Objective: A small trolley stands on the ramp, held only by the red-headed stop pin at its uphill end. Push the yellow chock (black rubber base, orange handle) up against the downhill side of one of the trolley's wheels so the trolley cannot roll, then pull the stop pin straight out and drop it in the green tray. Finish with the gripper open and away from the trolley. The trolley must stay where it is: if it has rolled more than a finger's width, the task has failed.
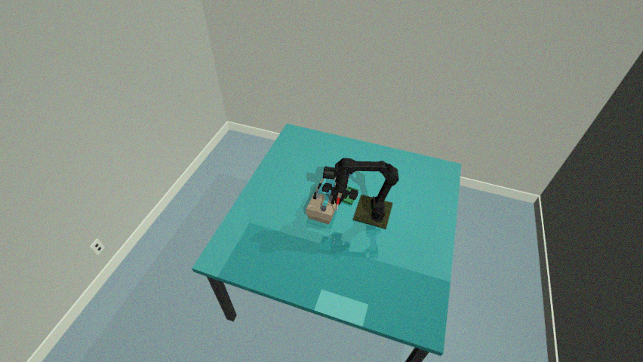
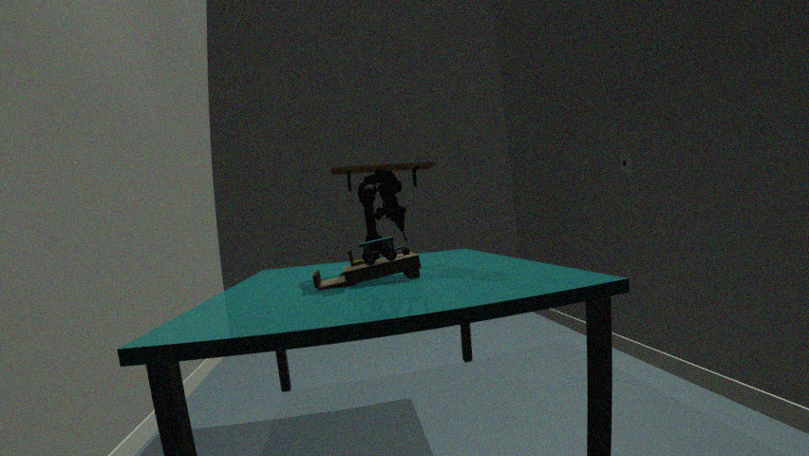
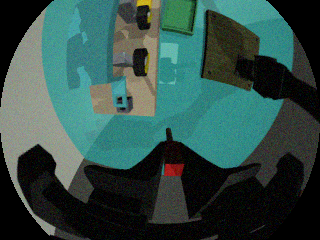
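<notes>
Right now my gripper tip is 23 cm to the left of the green tray, 19 cm above it and 1 cm past it. Also, from my gripper tip: ramp 13 cm below, 11 cm to the right, 11 cm ahead; then red-headed stop pin right at my gripper tip; then blue trolley 12 cm to the right, 11 cm ahead, 7 cm below.
</notes>
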